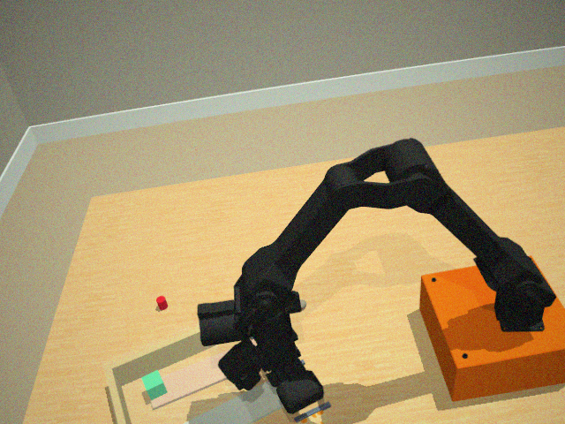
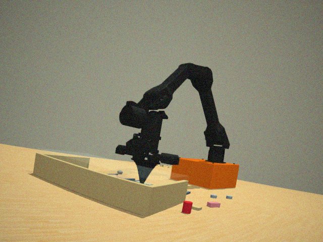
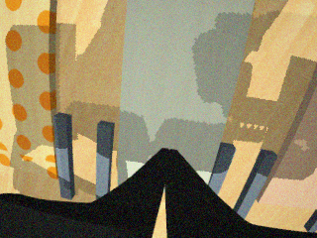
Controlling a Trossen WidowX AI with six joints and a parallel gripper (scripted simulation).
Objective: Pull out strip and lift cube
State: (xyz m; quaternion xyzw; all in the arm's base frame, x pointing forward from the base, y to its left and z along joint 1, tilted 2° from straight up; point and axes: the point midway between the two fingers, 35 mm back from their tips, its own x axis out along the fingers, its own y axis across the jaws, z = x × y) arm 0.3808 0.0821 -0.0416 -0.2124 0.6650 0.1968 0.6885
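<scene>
The strip lies 8 cm ahead of my gripper tip and 5 cm to the left of it. The rest, counted from my gripper tip: pink block 7 cm behind, 23 cm to the left; then grey pebble 1 cm behind, 18 cm to the right.
</scene>
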